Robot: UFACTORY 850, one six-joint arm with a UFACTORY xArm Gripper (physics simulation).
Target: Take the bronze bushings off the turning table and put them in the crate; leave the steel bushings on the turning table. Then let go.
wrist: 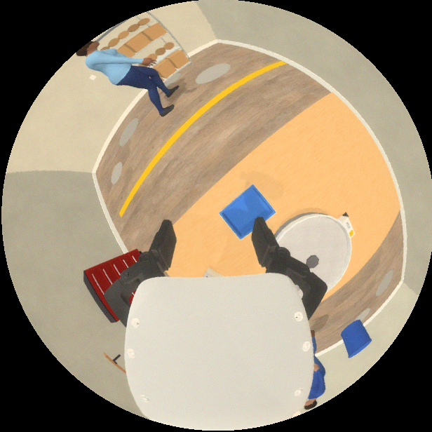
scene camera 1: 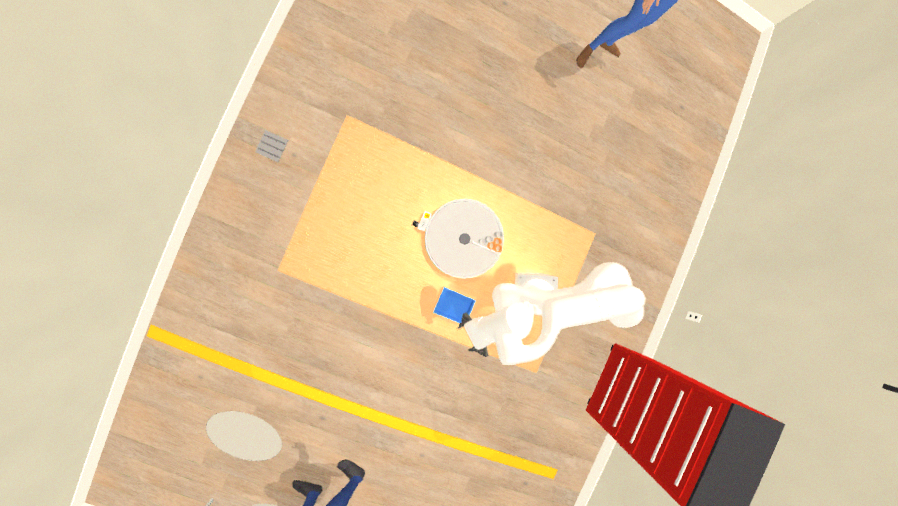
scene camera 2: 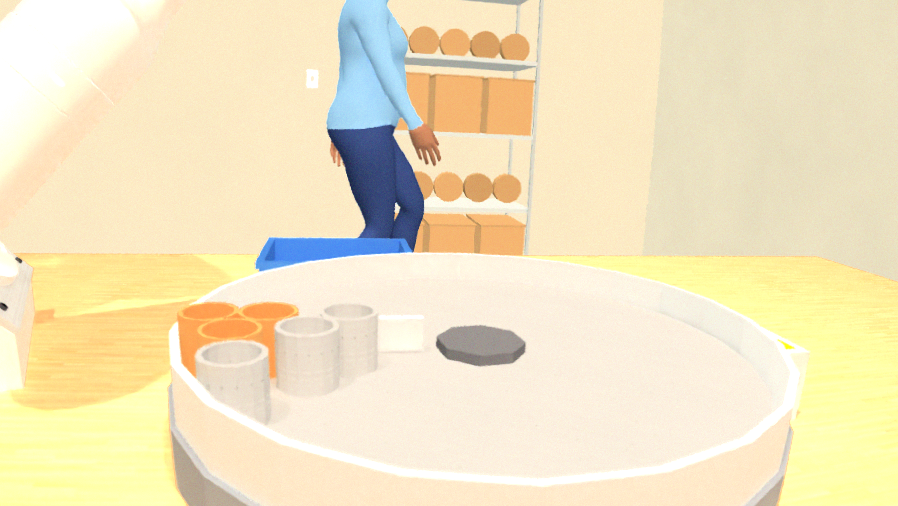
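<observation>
Three orange bronze bushings (scene camera 1: 495,244) (scene camera 2: 229,342) stand together near the rim of the grey turning table (scene camera 1: 452,260) (scene camera 2: 565,408) (wrist: 322,240). Three grey steel bushings (scene camera 1: 488,239) (scene camera 2: 307,358) stand right beside them. In the wrist view the gripper body and right finger hide that part of the turning table. The blue crate (scene camera 1: 453,304) (scene camera 2: 336,246) (wrist: 245,210) stands on the table beside the turning table and no bushing shows in it. My gripper (scene camera 1: 470,336) (wrist: 213,228) is open and empty, above the table's edge beside the crate; one finger overlaps a crate corner in scene camera 1.
A white divider (scene camera 2: 400,333) stands beside the bushings, near the dark hub (scene camera 1: 464,238) (scene camera 2: 480,344) (wrist: 312,261). A small white control box (scene camera 1: 424,220) (wrist: 348,226) sits at the turning table's rim. A red drawer cabinet (scene camera 1: 653,418) (wrist: 112,280) stands off the table. People stand farther away.
</observation>
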